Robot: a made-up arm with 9 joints. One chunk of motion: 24 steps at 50 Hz.
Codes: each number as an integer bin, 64 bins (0 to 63) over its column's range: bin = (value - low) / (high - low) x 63, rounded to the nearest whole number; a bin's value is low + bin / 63 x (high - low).
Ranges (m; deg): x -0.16..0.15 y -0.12..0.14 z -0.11..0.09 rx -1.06..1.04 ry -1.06..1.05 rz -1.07..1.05
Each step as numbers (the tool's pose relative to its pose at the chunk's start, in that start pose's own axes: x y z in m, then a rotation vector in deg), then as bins.
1 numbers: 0.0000 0.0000 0.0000 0.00 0.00 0.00
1 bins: 33 29 35 32 32 32
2 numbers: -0.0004 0.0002 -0.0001 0.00 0.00 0.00
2 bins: 32 29 35 32 32 32
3 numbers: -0.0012 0.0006 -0.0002 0.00 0.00 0.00
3 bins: 32 29 35 32 32 32
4 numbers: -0.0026 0.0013 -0.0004 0.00 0.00 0.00
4 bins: 32 29 35 32 32 32
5 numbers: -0.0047 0.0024 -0.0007 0.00 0.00 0.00
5 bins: 32 30 34 32 32 32
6 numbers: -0.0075 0.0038 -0.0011 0.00 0.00 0.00
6 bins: 31 30 34 32 32 32
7 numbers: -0.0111 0.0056 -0.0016 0.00 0.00 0.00
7 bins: 30 30 34 32 32 32
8 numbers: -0.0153 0.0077 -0.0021 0.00 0.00 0.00
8 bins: 29 31 34 32 32 32
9 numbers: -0.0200 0.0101 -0.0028 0.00 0.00 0.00
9 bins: 28 32 34 32 32 32
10 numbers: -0.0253 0.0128 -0.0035 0.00 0.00 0.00
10 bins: 27 32 34 32 32 32
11 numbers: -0.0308 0.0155 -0.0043 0.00 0.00 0.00
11 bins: 26 33 33 32 32 32
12 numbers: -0.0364 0.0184 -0.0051 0.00 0.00 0.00
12 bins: 25 34 33 32 32 32
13 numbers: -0.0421 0.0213 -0.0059 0.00 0.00 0.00
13 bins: 24 34 33 32 32 32
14 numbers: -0.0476 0.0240 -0.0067 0.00 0.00 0.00
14 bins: 23 35 33 32 32 32
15 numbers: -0.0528 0.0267 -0.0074 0.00 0.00 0.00
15 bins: 22 36 32 32 32 32
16 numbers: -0.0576 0.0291 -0.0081 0.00 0.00 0.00
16 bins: 21 36 32 32 32 32
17 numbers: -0.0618 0.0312 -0.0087 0.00 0.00 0.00
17 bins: 20 37 32 32 32 32
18 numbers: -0.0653 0.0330 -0.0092 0.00 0.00 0.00
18 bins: 19 37 32 32 32 32
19 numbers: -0.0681 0.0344 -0.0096 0.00 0.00 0.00
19 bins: 19 37 32 32 32 32
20 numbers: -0.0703 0.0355 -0.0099 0.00 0.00 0.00
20 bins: 18 38 32 32 32 32
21 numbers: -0.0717 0.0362 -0.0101 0.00 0.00 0.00
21 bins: 18 38 31 32 32 32
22 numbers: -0.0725 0.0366 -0.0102 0.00 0.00 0.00
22 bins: 18 38 31 32 32 32
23 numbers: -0.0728 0.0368 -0.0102 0.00 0.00 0.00
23 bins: 18 38 31 32 32 32
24 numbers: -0.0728 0.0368 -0.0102 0.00 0.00 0.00
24 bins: 18 38 31 32 32 32
